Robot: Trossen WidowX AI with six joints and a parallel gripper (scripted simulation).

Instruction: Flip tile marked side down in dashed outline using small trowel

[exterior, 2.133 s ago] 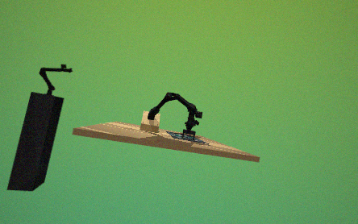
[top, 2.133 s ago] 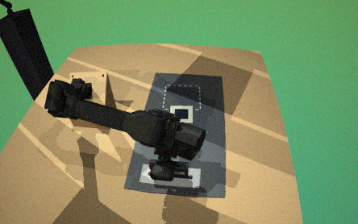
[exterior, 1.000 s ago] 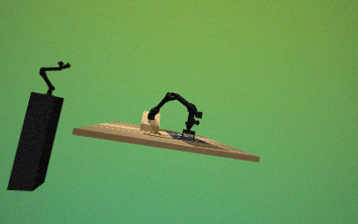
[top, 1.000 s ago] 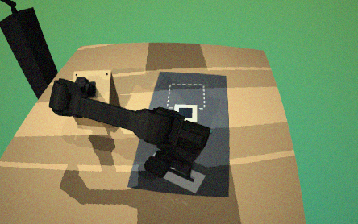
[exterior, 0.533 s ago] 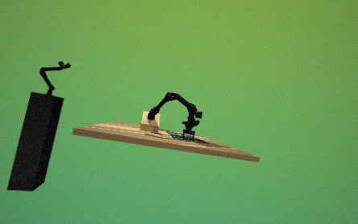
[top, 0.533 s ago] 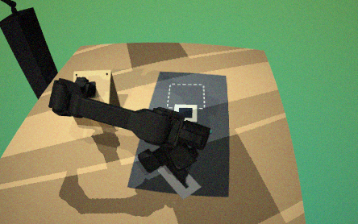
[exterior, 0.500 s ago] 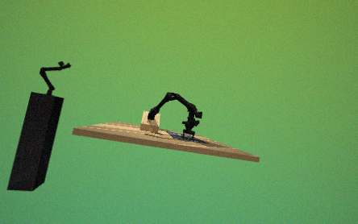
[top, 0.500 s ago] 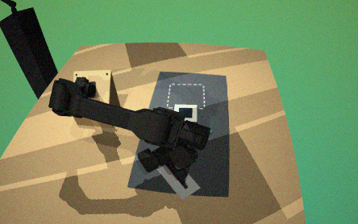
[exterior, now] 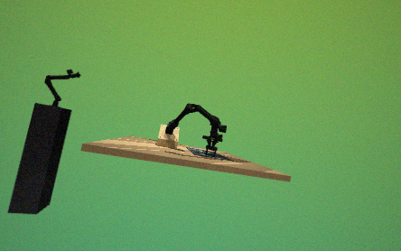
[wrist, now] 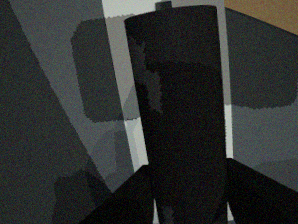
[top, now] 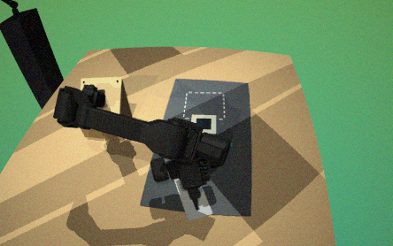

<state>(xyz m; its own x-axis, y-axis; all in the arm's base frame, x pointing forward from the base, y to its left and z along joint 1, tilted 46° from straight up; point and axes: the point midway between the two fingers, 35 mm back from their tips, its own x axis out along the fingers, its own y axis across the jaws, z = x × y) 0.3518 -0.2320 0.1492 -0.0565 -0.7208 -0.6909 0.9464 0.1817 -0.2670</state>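
The teal trowel is 1 cm ahead of my gripper tip, 18 cm to the left of it and 6 cm below it. The rest, counted from my gripper tip: cream tile 4 cm ahead, 27 cm to the left, 6 cm below; then dark grey mat 4 cm ahead, 24 cm to the left, 8 cm below.
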